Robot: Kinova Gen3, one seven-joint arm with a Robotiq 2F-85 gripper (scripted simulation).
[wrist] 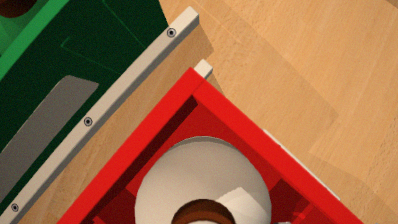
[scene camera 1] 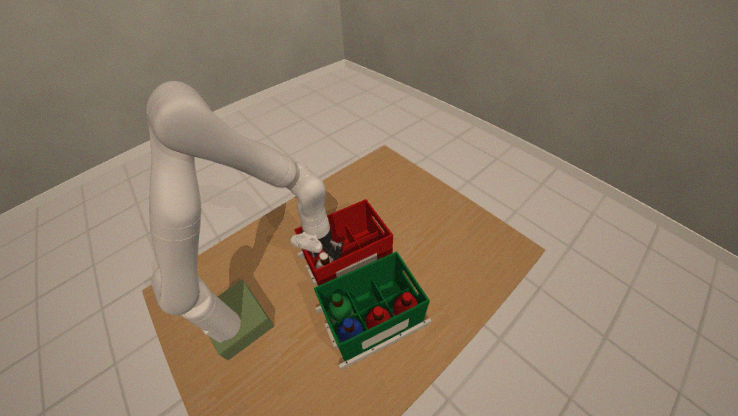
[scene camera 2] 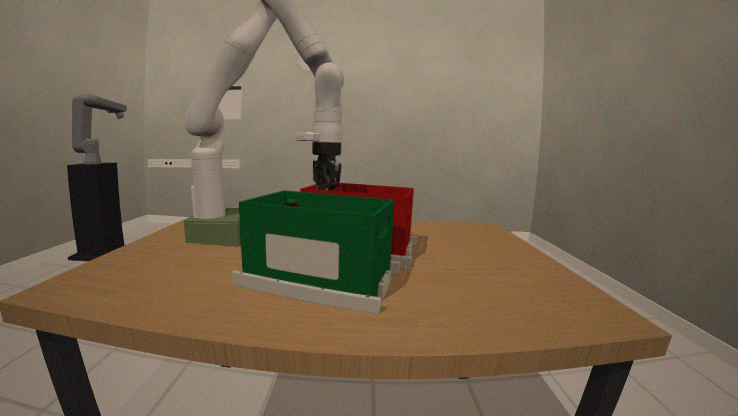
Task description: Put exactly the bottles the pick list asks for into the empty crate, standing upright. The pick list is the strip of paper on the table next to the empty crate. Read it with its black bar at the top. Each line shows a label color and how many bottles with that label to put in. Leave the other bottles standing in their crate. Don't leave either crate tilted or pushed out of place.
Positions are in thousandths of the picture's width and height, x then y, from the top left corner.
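Scene:
Green crate: wrist view (162, 288), scene camera 1 (525, 655), scene camera 2 (448, 581).

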